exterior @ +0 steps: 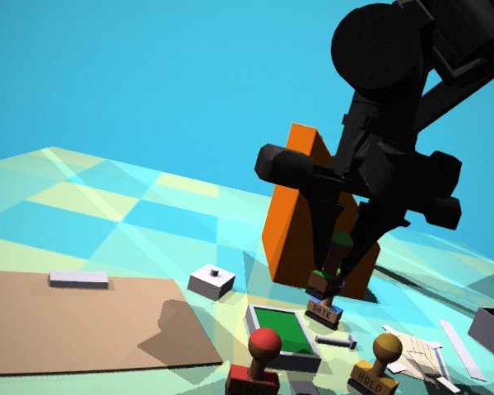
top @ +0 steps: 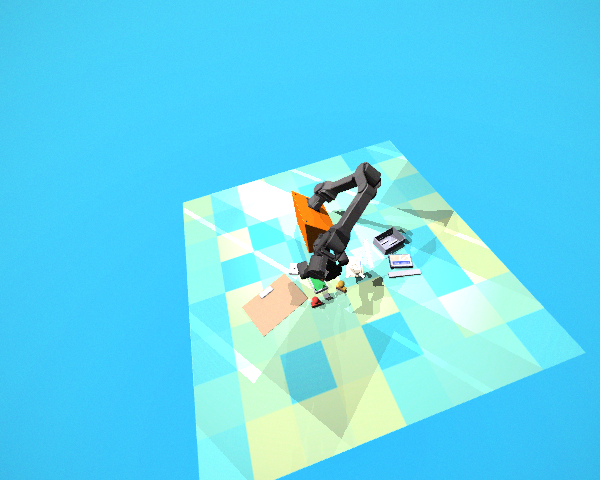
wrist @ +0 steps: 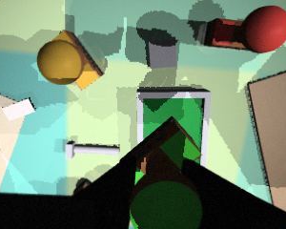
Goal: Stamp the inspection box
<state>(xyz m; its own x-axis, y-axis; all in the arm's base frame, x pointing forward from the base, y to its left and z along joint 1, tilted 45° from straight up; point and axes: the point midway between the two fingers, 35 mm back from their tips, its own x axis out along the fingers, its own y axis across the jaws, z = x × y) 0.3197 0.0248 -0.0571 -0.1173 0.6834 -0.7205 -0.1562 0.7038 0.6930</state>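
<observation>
The green ink pad is 2 cm behind my gripper tip, 2 cm to the right of it and 9 cm below it. The rest, counted from my gripper tip: bolt: 4 cm behind, 5 cm to the left, 9 cm below; yellow hold stamp: 3 cm ahead, 7 cm to the left, 8 cm below; green-knobbed stamp: right at my gripper tip.
</observation>
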